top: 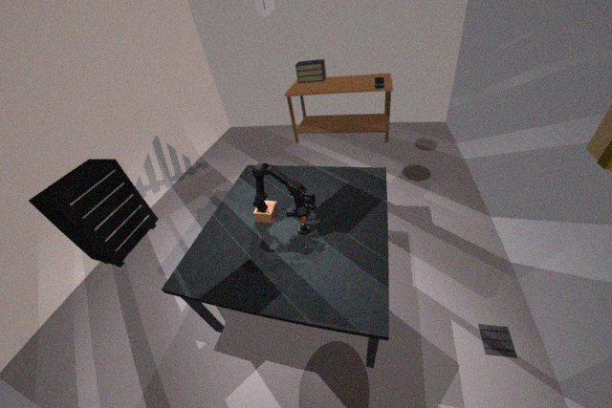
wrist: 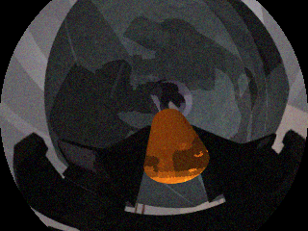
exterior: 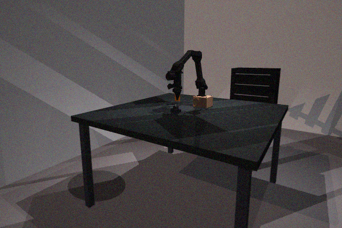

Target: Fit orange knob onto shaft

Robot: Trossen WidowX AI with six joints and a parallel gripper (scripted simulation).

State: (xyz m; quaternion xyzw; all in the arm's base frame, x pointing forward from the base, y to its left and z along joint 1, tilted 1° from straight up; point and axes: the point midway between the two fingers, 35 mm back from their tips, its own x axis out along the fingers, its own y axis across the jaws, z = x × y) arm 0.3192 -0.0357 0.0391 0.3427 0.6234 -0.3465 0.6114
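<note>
The round pedestal is 20 mm to the right of my gripper tip and 70 mm below it. Also, from my gripper tip: orange knob 30 mm above.
</note>
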